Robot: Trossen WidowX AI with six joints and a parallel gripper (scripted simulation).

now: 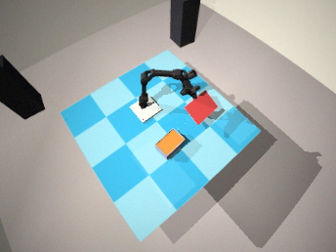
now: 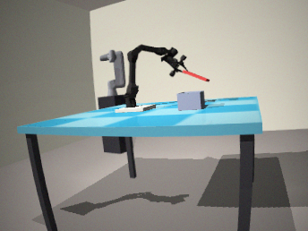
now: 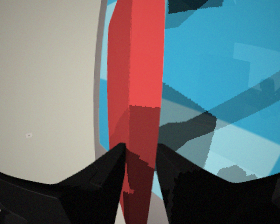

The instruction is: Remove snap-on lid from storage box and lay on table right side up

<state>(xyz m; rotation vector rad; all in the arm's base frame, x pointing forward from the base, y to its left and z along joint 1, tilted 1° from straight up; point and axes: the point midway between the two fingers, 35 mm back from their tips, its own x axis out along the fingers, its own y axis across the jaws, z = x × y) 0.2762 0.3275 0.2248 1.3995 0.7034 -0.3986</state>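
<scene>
The red lid is 7 cm ahead of my gripper tip, 1 cm to the left of it and 3 cm below it. From my gripper tip the other things lie so: grey storage box: 15 cm ahead, 33 cm to the right, 18 cm below.
</scene>
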